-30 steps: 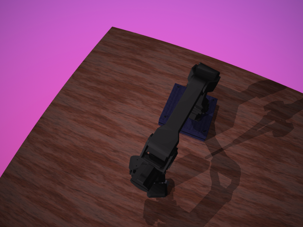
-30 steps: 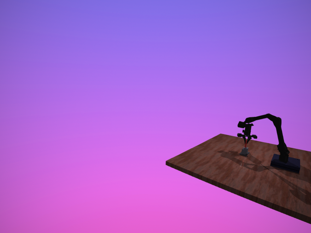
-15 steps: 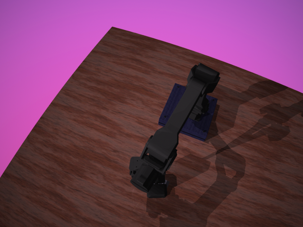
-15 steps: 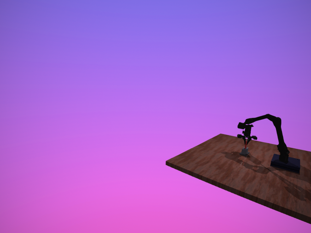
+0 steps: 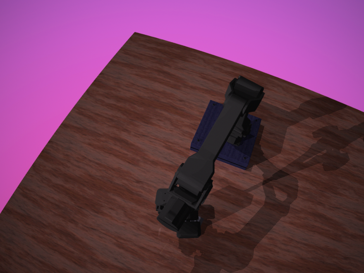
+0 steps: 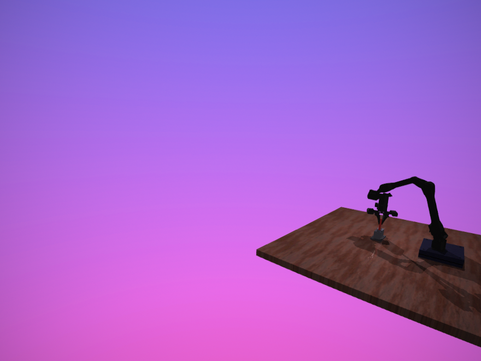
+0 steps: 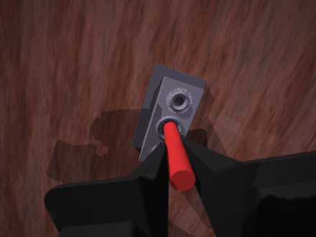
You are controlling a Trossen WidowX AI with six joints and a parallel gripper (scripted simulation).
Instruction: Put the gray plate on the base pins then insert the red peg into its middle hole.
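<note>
Now: gripper tip right at the red peg. The rest, counted from my gripper tip: gray plate: 50 mm below.
</note>
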